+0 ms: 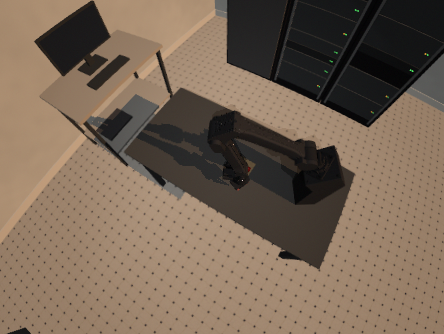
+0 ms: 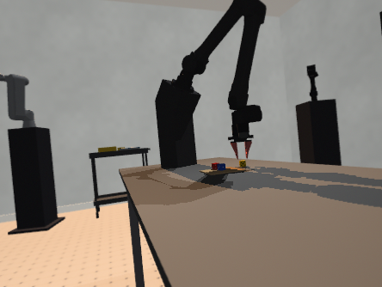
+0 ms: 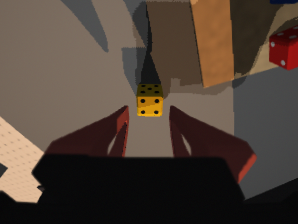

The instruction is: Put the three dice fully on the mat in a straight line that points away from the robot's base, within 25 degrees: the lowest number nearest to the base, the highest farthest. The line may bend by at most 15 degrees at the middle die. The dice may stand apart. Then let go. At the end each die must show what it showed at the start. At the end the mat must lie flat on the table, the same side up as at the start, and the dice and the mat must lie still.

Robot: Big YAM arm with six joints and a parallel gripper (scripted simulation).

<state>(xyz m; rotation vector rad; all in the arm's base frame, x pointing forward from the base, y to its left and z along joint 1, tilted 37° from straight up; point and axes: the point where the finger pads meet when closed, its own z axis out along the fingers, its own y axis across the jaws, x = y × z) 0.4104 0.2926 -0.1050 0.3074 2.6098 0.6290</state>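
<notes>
Right now the yellow die is 3 cm below my hand. From my hand the other things lie so: tan mat: 11 cm to the right, 9 cm ahead, 4 cm below; blue die: 11 cm to the right, 9 cm ahead, 3 cm below; red die: 13 cm to the right, 4 cm ahead, 3 cm below.
</notes>
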